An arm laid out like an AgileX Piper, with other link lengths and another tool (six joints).
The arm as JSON. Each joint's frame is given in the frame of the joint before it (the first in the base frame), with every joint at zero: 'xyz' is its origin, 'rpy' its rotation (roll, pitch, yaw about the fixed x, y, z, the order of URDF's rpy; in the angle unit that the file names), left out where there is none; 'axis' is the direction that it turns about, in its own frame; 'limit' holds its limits. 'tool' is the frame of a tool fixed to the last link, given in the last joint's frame.
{
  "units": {
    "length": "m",
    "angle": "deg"
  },
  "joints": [
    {
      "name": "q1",
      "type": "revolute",
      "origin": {
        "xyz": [
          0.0,
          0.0,
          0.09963
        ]
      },
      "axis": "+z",
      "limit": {
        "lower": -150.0,
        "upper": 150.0
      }
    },
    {
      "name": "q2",
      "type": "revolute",
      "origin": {
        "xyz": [
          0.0,
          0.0,
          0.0
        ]
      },
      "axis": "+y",
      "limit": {
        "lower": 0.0,
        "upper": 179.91
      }
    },
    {
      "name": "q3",
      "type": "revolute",
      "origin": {
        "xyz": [
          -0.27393,
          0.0,
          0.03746
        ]
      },
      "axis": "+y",
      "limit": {
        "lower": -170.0,
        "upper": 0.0
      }
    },
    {
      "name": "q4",
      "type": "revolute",
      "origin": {
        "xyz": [
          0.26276,
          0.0,
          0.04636
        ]
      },
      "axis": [
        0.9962,
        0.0,
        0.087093
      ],
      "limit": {
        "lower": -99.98,
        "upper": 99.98
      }
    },
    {
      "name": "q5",
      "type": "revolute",
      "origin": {
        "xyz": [
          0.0,
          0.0,
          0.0
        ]
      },
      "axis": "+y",
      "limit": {
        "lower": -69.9,
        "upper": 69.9
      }
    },
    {
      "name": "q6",
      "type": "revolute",
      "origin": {
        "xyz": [
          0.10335,
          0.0,
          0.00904
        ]
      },
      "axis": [
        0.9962,
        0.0,
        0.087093
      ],
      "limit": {
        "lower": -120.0,
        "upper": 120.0
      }
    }
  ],
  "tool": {
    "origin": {
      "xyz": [
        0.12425,
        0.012,
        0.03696
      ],
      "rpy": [
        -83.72,
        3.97,
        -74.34
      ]
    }
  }
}
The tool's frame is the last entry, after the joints.
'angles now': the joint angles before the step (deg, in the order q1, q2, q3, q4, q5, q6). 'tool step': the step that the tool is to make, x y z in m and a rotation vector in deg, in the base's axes. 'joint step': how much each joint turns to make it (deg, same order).
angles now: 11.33 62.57 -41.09 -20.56 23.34 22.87
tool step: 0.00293 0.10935 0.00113 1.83 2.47 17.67
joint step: 11.73 7.97 -7.39 15.88 -0.20 -16.55
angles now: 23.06 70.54 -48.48 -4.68 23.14 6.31
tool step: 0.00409 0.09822 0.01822 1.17 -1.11 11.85
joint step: 10.77 9.83 -11.44 2.95 0.02 -3.01
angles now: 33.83 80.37 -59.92 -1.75 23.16 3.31
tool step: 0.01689 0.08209 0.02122 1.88 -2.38 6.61
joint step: 6.52 11.56 -14.71 0.30 0.11 -0.28
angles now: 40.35 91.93 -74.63 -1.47 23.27 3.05
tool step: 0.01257 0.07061 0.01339 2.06 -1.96 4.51
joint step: 4.56 10.94 -14.60 0.20 0.83 0.00
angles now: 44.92 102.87 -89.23 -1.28 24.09 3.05
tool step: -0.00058 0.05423 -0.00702 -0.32 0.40 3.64
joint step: 3.62 9.20 -12.14 0.27 3.45 -0.23
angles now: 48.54 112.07 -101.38 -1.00 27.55 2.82
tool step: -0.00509 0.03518 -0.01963 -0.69 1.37 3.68
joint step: 1.70 6.66 -7.28 4.05 2.08 -4.15
